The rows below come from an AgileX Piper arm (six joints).
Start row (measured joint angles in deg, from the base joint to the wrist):
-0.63 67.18 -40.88 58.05 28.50 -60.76
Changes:
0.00 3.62 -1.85 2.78 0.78 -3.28
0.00 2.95 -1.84 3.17 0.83 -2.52
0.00 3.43 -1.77 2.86 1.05 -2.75
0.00 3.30 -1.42 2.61 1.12 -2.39
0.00 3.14 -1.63 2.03 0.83 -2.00
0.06 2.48 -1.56 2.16 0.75 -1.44
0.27 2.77 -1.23 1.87 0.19 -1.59
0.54 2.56 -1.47 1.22 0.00 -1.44
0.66 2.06 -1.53 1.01 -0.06 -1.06
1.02 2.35 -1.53 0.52 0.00 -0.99
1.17 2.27 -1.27 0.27 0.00 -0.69
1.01 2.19 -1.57 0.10 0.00 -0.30
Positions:
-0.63 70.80 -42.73 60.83 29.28 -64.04
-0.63 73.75 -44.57 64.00 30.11 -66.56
-0.63 77.18 -46.34 66.86 31.16 -69.31
-0.63 80.48 -47.76 69.47 32.28 -71.70
-0.63 83.62 -49.39 71.50 33.11 -73.70
-0.57 86.10 -50.95 73.66 33.86 -75.14
-0.30 88.87 -52.18 75.53 34.05 -76.73
0.24 91.43 -53.65 76.75 34.05 -78.17
0.90 93.49 -55.18 77.76 33.99 -79.23
1.92 95.84 -56.71 78.28 33.99 -80.22
3.09 98.11 -57.98 78.55 33.99 -80.91
4.10 100.30 -59.55 78.65 33.99 -81.21

